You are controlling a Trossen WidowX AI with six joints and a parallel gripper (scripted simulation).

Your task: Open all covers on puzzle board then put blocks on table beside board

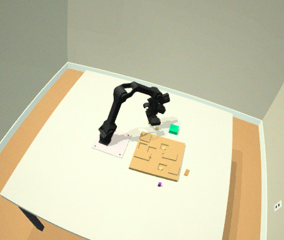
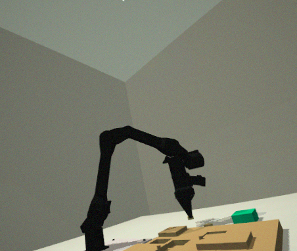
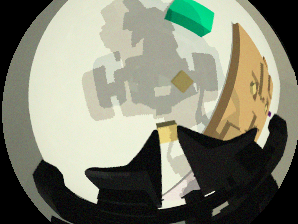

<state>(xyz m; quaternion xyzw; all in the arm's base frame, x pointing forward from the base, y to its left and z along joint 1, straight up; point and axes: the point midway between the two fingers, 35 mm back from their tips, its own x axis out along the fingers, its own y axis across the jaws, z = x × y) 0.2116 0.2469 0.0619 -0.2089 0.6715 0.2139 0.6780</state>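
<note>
The purple block is 20 cm ahead of my gripper tip, 42 cm to the right of it and 2 cm below it. The rest, counted from my gripper tip: orange block 33 cm ahead, 27 cm to the right, 3 cm below; green block 17 cm ahead, 3 cm to the left, 2 cm below.
</note>
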